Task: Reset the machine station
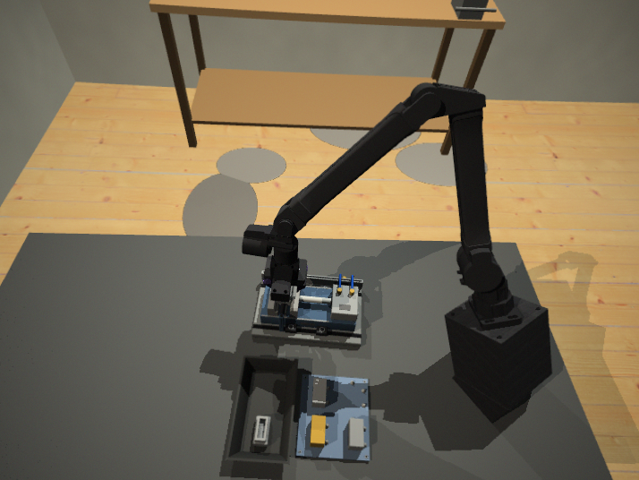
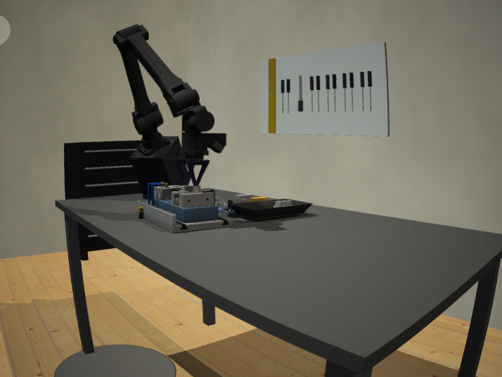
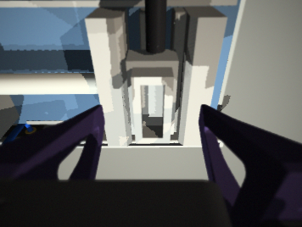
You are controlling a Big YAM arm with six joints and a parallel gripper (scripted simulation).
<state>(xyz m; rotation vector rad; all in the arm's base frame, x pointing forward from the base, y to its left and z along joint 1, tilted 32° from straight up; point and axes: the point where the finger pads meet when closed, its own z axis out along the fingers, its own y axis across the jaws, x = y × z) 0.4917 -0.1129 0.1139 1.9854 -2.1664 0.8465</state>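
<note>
Now: the moving jaw 50 mm below my hand, 30 mm behind it and 10 mm to the left of it. The rest, counted from my hand: fixed jaw (50 mm below, 30 mm ahead); work stop rod (50 mm to the left, 40 mm below, 10 mm ahead); vise (90 mm below, 70 mm behind, 10 mm to the left).
</note>
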